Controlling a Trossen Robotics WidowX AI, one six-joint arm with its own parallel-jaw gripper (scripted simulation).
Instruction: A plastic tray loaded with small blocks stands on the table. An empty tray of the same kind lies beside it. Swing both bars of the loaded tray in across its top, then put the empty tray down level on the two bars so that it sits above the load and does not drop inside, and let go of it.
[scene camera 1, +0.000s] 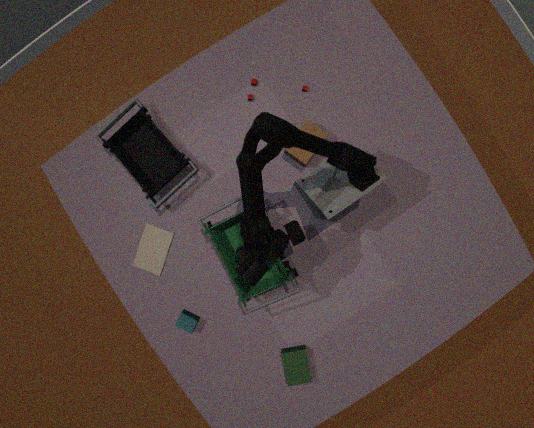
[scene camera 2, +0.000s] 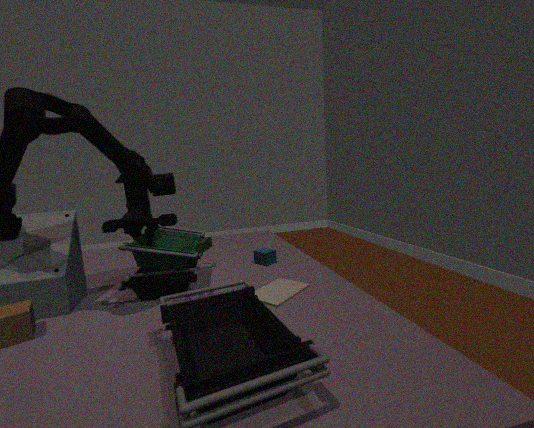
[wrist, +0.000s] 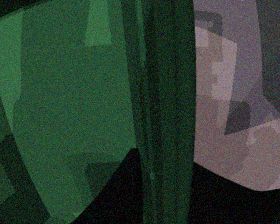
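Scene camera 1 shows a green tray and a cream card. Scene camera 2 shows the green tray and the cream card too. The green tray shows in the wrist view (88, 88), but the cream card is out of frame in the wrist view. On the green tray, (scene camera 1: 222, 222) and (scene camera 2: 171, 250) are the same spot. On the cream card, (scene camera 1: 155, 242) and (scene camera 2: 272, 293) are the same spot.
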